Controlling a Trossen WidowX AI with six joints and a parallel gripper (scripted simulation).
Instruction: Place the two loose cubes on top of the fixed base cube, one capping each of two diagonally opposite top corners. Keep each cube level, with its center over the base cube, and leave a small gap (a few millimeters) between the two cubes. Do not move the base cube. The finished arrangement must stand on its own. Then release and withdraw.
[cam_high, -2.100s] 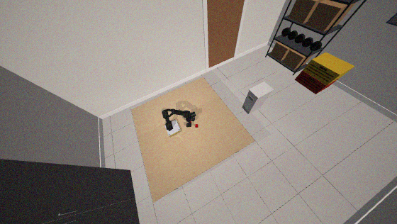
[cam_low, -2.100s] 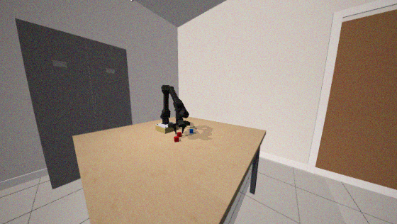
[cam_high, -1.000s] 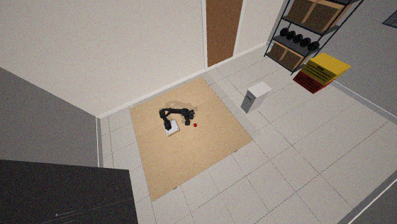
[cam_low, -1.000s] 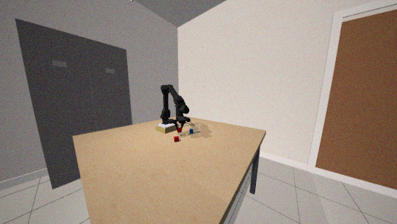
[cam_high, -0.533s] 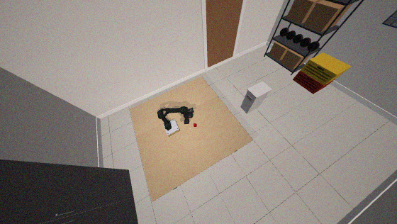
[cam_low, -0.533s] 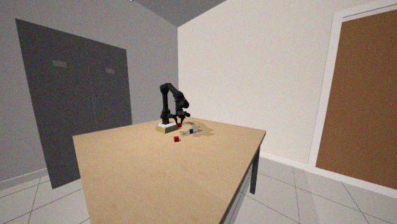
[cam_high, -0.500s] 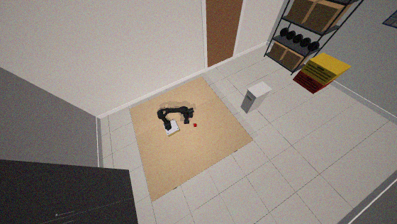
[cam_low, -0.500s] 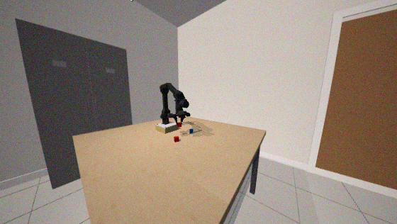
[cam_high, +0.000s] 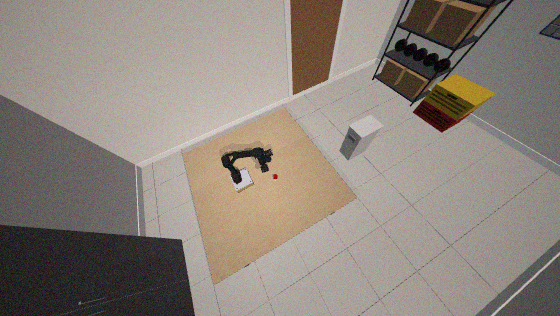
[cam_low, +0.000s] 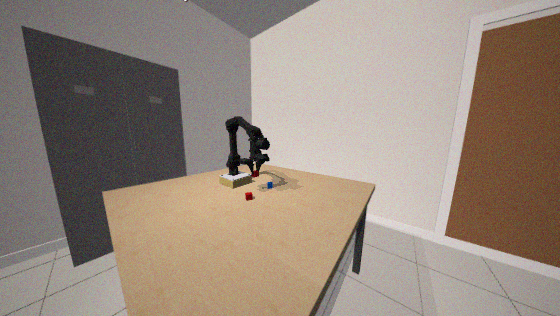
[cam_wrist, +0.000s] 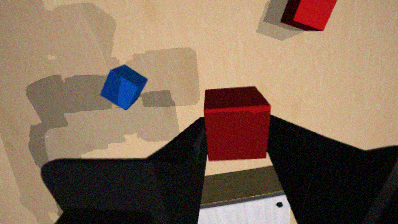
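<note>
My gripper tip is 11 cm to the right of the blue base cube, 10 cm above it and 4 cm short of it. From my gripper tip the other things lie so: red cube (11 cm to the right, 10 cm below, 4 cm ahead).
</note>
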